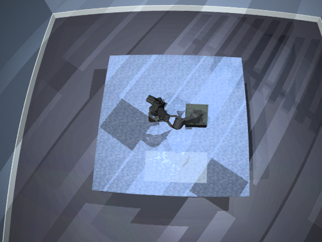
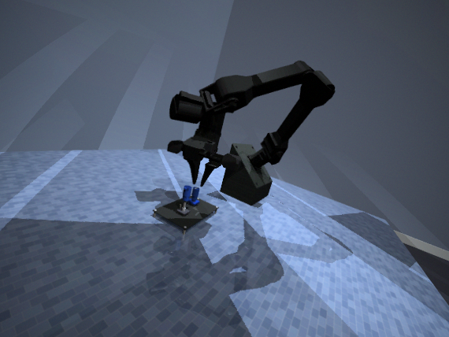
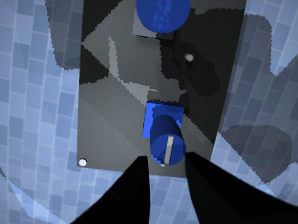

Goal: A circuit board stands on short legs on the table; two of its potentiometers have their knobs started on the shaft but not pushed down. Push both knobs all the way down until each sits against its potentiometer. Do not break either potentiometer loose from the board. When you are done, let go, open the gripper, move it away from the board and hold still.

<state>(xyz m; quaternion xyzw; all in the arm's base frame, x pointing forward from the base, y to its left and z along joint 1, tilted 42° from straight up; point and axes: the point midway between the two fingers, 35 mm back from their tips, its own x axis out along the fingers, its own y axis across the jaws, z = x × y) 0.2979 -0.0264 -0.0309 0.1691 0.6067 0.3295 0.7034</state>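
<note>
Right now my gripper tip is 70 mm short of the knob and 20 mm to the right of it.
</note>
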